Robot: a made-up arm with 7 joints.
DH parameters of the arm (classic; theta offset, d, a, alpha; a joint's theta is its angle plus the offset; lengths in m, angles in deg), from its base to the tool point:
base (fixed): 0 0.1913 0 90
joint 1: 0 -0.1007 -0.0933 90
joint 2: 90 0.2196 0.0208 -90
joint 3: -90 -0.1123 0.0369 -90
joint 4: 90 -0.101 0.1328 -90
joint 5: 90 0.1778 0.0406 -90
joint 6: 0 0.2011 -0.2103 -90
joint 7: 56.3 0 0.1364 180
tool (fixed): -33.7 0.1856 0 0
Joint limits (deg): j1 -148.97..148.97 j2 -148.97..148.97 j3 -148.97..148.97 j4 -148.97..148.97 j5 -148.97..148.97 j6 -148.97..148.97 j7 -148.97..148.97
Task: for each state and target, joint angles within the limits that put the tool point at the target. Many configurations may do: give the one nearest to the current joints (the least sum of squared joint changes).
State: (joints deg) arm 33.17 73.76 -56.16 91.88 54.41 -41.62 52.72
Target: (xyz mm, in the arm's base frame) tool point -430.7 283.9 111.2
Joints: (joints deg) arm -3.78 89.88 -58.45 93.90 72.38 -17.23 66.20
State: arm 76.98 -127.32 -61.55 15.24 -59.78 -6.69 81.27
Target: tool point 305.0 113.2 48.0
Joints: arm 56.87 -127.48 -78.56 24.00 -28.41 -30.39 85.93
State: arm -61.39 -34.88 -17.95 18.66 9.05 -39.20 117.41
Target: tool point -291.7 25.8 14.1
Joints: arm -76.07 -49.66 -17.58 17.57 -1.96 -55.23 109.15
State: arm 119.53 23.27 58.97 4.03 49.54 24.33 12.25
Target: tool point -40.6 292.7 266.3
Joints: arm 110.99 31.06 47.30 20.28 44.86 17.64 -4.65
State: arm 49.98 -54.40 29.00 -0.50 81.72 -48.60 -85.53
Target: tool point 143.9 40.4 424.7
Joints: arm 55.88 -23.84 11.54 1.82 72.41 -48.74 -96.37
